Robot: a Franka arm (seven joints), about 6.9 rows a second.
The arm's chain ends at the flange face. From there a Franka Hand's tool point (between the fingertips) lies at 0.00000 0.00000 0.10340 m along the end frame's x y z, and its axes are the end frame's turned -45 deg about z.
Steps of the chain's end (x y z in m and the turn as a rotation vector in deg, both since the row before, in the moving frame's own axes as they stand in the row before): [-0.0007, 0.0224, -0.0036, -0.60, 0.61, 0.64]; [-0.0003, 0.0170, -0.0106, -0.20, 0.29, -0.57]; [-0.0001, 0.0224, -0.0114, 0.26, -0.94, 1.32]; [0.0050, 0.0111, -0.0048, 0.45, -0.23, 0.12]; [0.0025, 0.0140, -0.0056, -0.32, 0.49, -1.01]
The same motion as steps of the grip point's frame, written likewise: [-0.0163, 0.0169, -0.0036, -0.86, 0.01, 0.64]; [-0.0121, 0.0124, -0.0106, -0.35, 0.06, -0.57]; [-0.0168, 0.0142, -0.0114, 0.85, -0.48, 1.32]; [-0.0040, 0.0105, -0.0048, 0.48, 0.16, 0.12]; [-0.0079, 0.0127, -0.0056, -0.57, 0.12, -1.01]
